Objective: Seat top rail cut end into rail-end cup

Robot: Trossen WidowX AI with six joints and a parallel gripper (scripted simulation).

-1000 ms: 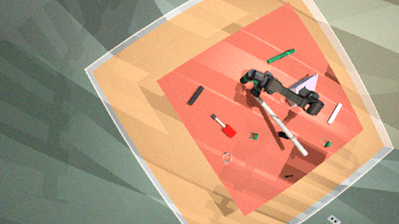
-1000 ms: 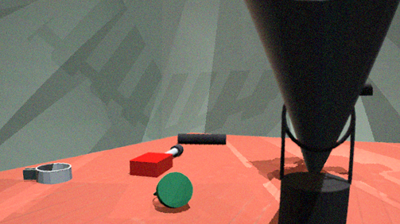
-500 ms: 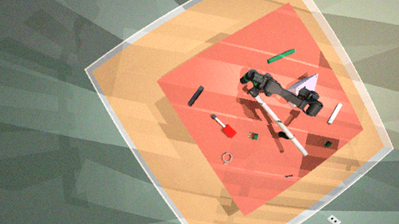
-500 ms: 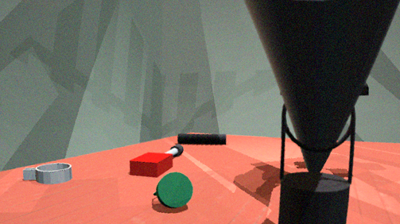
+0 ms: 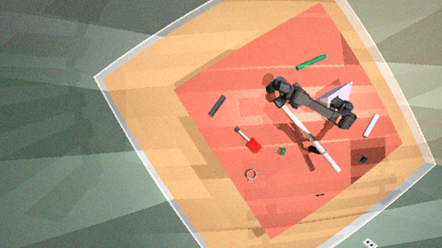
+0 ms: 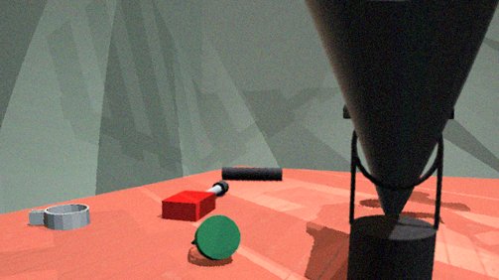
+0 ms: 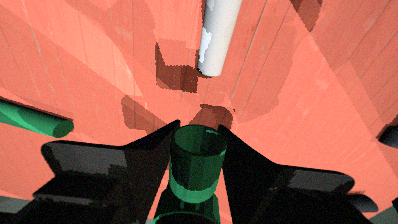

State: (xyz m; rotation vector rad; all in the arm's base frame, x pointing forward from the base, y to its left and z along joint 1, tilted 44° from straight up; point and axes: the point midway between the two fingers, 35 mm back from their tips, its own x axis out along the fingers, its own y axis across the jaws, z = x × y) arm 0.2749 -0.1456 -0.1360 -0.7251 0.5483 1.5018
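Right now my gripper tip is 30 mm below the green rail-end cup and 20 mm to the left of it. Also, from my gripper tip: handle: 330 mm ahead, 100 mm to the left, 70 mm below; green rod: 360 mm behind, 100 mm to the right, 70 mm below; dark bar: 380 mm ahead, 180 mm to the right, 70 mm below.
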